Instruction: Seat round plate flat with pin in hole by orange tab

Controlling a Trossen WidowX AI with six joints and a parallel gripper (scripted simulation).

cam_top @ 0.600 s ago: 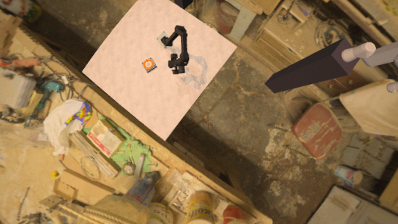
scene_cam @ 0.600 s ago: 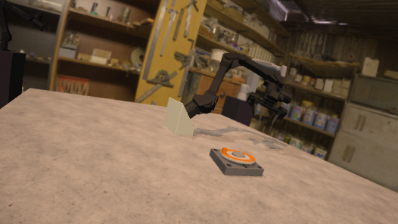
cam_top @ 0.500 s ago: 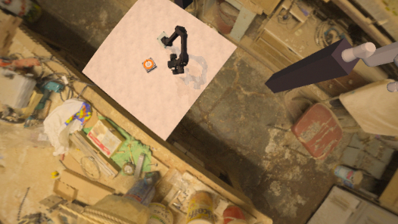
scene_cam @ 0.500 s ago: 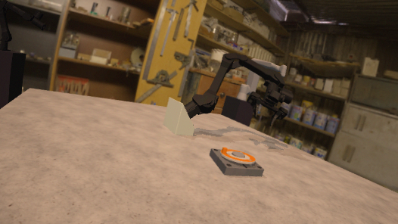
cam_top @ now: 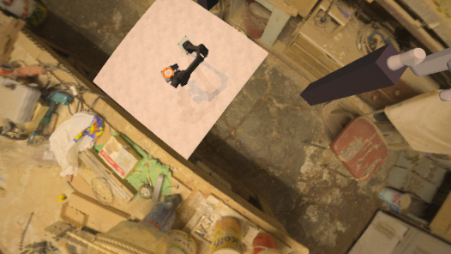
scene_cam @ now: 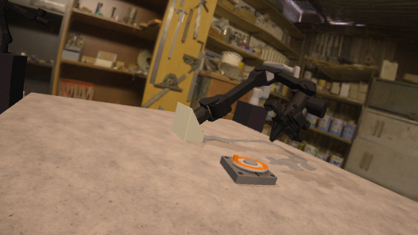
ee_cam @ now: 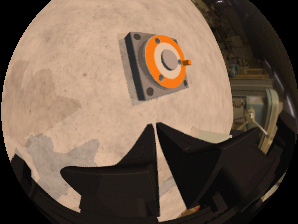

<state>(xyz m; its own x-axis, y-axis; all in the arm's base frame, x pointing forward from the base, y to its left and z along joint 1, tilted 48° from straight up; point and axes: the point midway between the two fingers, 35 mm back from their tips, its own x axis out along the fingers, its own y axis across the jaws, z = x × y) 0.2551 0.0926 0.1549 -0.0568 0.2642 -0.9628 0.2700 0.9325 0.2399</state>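
The square grey base is 5 cm ahead of my gripper tip, 12 cm to the right of it and 7 cm below it.
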